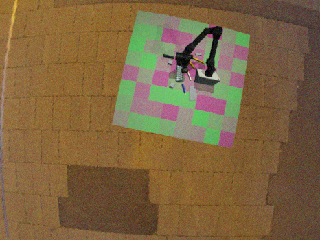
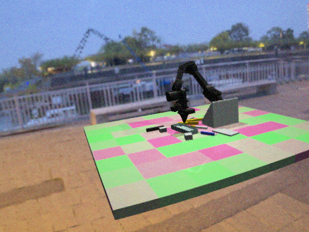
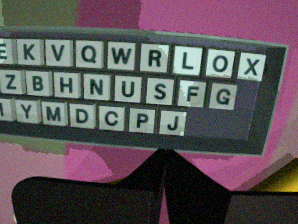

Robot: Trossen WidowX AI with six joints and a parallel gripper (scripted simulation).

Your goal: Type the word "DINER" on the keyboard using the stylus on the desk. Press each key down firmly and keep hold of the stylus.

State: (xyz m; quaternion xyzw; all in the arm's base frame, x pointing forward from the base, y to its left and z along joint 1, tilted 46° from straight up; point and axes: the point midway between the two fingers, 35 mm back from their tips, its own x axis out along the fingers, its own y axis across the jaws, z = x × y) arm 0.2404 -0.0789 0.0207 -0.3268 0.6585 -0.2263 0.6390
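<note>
Right now my gripper tip is 6 cm past the blue stylus, 24 cm to the right of it and 3 cm above it. The rest, counted from my gripper tip: flat grey slab 15 cm behind, 24 cm to the left, 4 cm below; then white pen 7 cm behind, 5 cm to the left, 3 cm below; then black bar 17 cm ahead, 9 cm to the right, 3 cm below.
</note>
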